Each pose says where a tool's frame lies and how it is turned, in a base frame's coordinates. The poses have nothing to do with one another.
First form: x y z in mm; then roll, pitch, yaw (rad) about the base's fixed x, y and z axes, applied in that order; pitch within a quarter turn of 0, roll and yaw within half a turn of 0.
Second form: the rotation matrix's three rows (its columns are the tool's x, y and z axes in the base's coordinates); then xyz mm. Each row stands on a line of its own. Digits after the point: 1 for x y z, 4 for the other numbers.
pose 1, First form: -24.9 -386.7 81.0 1.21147 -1.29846 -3.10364
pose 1, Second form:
-0.2688 0.9143 0.3029
-0.0102 -0.3172 0.9483
0.9631 0.2518 0.0946
-24.9 -386.7 81.0

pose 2, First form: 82.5 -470.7 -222.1 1.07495 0.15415 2.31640
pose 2, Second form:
-0.6704 -0.4412 0.5966
0.7260 -0.2236 0.6504
-0.1535 0.8691 0.4701
82.5 -470.7 -222.1

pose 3, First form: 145.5 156.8 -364.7 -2.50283 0.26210 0.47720
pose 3, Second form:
0.8579 0.2315 -0.4586
0.4436 -0.7841 0.4341
-0.2591 -0.5758 -0.7754
145.5 156.8 -364.7

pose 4, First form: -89.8 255.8 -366.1 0.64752 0.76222 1.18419
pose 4, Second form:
0.2727 -0.5817 0.7663
0.6699 0.6865 0.2827
-0.6905 0.4363 0.5769
-89.8 255.8 -366.1

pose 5, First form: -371.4 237.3 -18.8 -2.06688 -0.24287 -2.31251
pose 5, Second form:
-0.6557 -0.4938 0.5711
-0.7157 0.1656 -0.6785
0.2405 -0.8536 -0.4620
-371.4 237.3 -18.8

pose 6, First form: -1.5 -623.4 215.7 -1.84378 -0.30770 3.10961
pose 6, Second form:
-0.9525 -0.2829 -0.1124
0.0305 0.2788 -0.9599
0.3029 -0.9177 -0.2569
-1.5 -623.4 215.7

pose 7, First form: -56.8 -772.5 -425.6 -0.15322 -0.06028 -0.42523
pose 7, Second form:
0.9093 0.4161 0.0087
-0.4118 0.8965 0.1636
0.0602 -0.1523 0.9865
-56.8 -772.5 -425.6

